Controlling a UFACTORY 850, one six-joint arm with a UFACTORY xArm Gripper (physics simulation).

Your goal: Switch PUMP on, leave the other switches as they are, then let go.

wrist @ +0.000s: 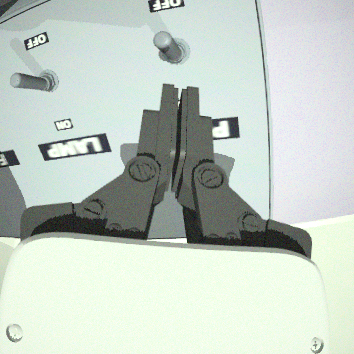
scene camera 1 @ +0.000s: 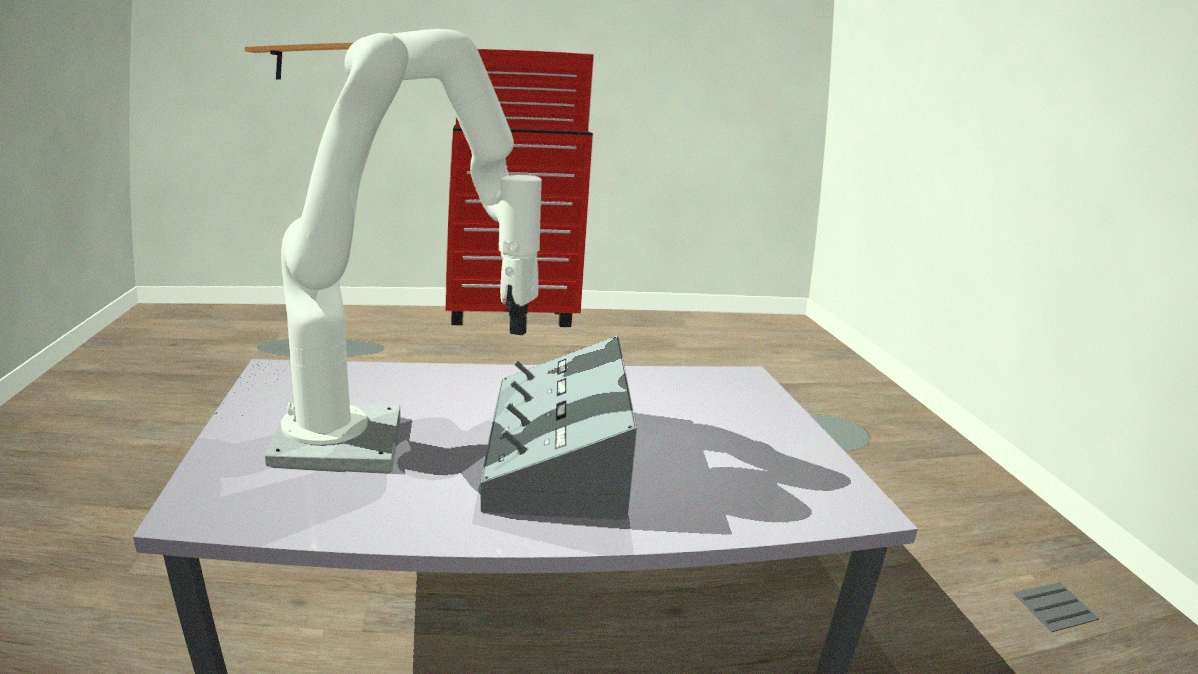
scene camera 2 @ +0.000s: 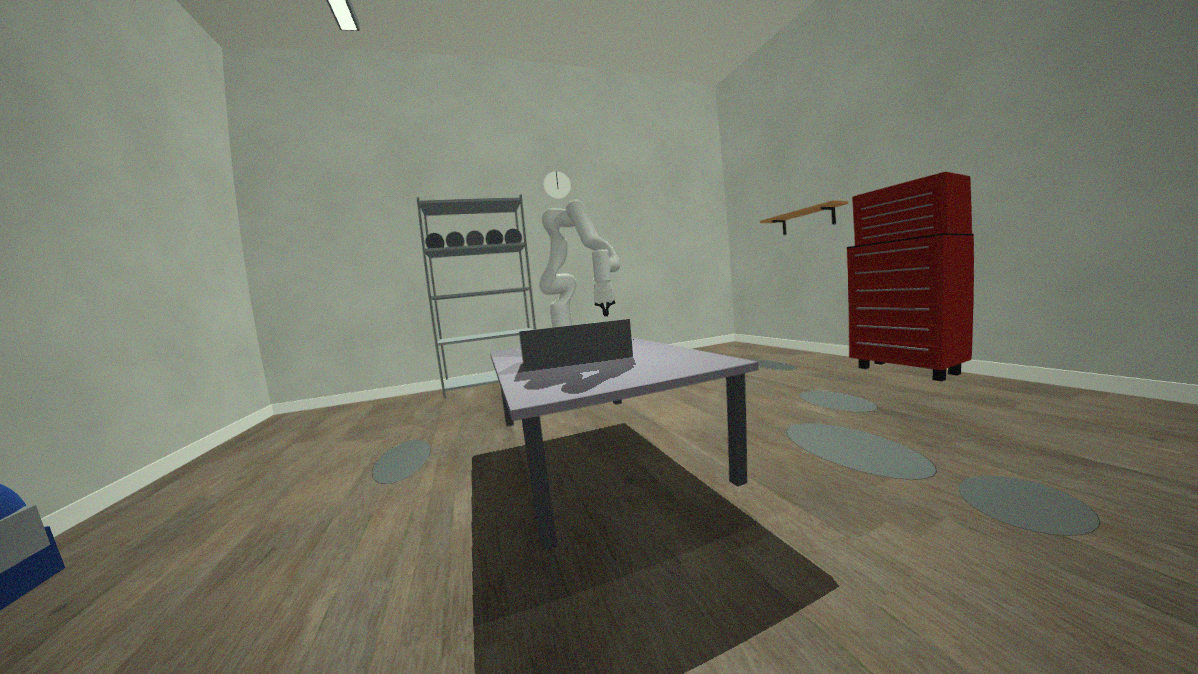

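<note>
The grey sloped switch box (scene camera 1: pixel 559 477) (scene camera 2: pixel 576 345) (wrist: pixel 112 95) carries a row of levers. The PUMP lever (scene camera 1: pixel 523 370) (wrist: pixel 168 46) is at the box's far end in scene camera 1 and leans toward its OFF label (wrist: pixel 167 5). Its name plate (wrist: pixel 226 128) is partly hidden by a finger, and its ON label does not show in the wrist view. The LAMP lever (scene camera 1: pixel 521 391) (wrist: pixel 31 81) stands beside it. In scene camera 1 the levers lean alike. My gripper (scene camera 1: pixel 517 330) (scene camera 2: pixel 605 312) (wrist: pixel 176 106) is shut and empty, above the box's far end, apart from the levers.
The box stands on the pale table (scene camera 1: pixel 335 528) (scene camera 2: pixel 686 364) in front of the arm's base plate (scene camera 1: pixel 330 458). A red tool cabinet (scene camera 1: pixel 578 192) (scene camera 2: pixel 908 293), a grey rack (scene camera 2: pixel 469 205) and a wooden wall shelf (scene camera 1: pixel 293 47) (scene camera 2: pixel 804 212) are in the background.
</note>
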